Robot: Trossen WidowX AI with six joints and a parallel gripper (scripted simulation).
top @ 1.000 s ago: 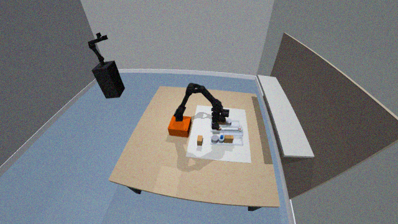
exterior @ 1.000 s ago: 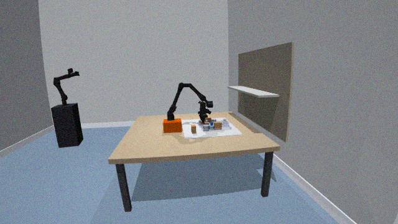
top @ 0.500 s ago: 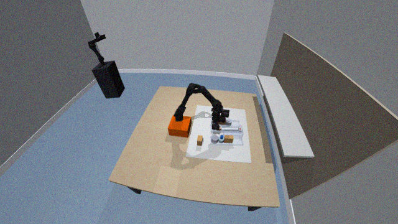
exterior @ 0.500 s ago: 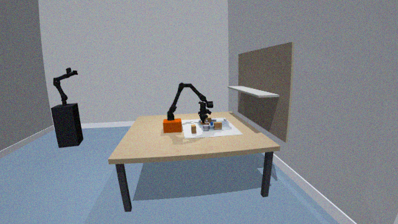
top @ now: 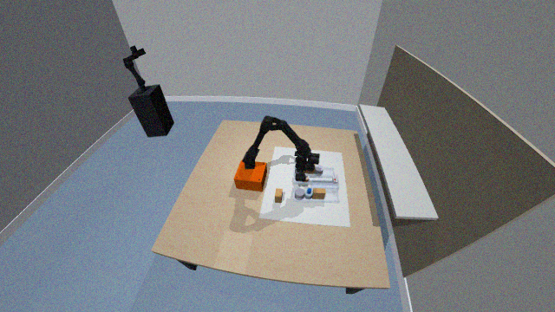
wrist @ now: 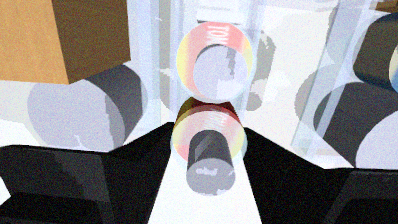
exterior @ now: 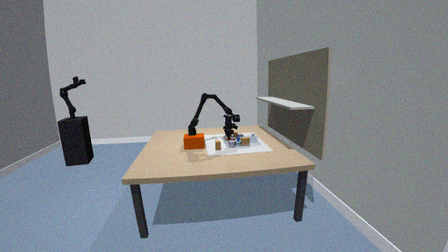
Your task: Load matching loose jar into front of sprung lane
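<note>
The clear-walled lane lies 14 cm ahead of my gripper tip, 4 cm to the right of it and 2 cm below it. Round my gripper tip: brown block: 14 cm behind, 13 cm to the right, 1 cm below.
</note>
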